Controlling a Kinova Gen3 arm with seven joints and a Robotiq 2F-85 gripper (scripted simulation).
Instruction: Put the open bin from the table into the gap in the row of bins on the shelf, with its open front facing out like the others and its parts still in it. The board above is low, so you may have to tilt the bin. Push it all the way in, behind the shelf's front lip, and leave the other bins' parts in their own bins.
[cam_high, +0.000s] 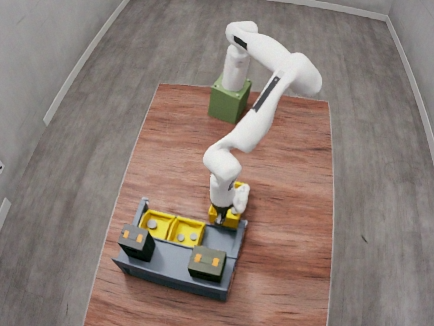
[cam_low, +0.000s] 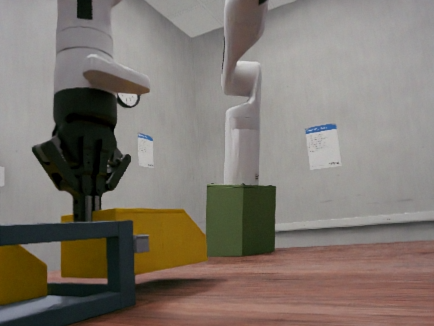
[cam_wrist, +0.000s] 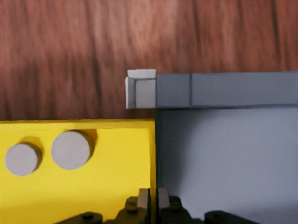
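Now: the grey disc part 60 mm behind my hand, 30 mm to the left of it and 60 mm below it. Also, from my hand: grey shelf: 110 mm ahead, 130 mm to the right, 30 mm below.
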